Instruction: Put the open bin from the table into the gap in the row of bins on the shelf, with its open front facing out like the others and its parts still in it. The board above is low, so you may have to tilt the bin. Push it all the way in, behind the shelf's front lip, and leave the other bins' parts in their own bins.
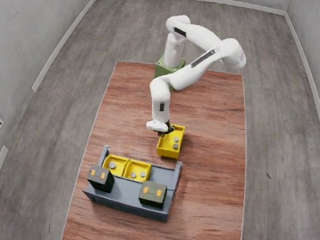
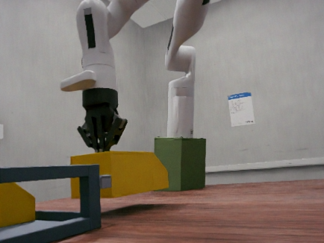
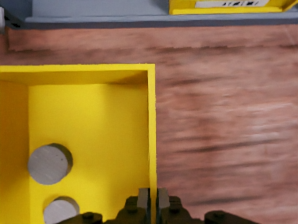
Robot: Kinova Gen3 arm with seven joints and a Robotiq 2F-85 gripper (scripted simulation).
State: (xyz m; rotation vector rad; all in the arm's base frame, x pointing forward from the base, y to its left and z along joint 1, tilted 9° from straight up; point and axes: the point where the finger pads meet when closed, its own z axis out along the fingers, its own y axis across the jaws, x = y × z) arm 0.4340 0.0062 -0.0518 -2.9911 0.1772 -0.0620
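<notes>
Right now the grey disc part is 70 mm to the left of my hand, 60 mm below it and 30 mm ahead of it. Round my hand: grey shelf: 250 mm ahead, 90 mm to the right, 40 mm below.
</notes>
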